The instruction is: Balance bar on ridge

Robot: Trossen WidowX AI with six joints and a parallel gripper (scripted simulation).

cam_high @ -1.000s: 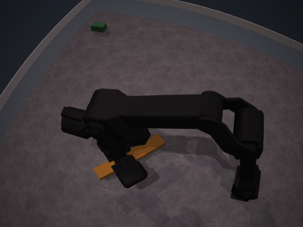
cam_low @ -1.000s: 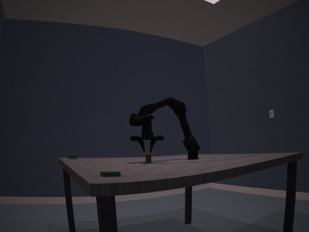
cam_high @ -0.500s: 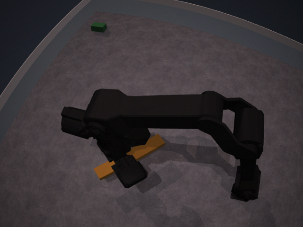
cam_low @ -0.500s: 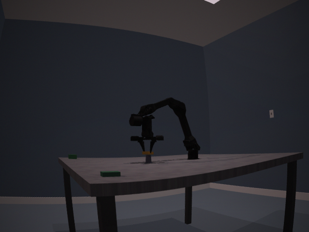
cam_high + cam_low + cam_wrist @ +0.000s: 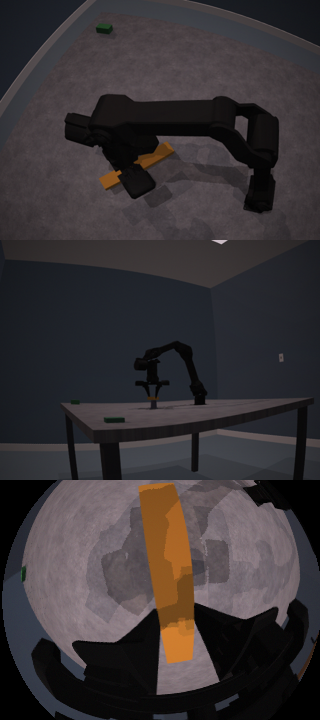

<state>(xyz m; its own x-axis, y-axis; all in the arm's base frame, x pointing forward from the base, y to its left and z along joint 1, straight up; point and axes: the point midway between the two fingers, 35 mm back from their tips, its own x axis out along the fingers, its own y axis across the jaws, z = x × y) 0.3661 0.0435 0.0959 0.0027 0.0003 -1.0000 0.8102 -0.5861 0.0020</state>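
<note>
The orange bar lies 2 cm behind my gripper tip and 2 cm to the right of it. Also, from my gripper tip: flat green block (37 cm ahead, 46 cm to the left, 5 cm below).
</note>
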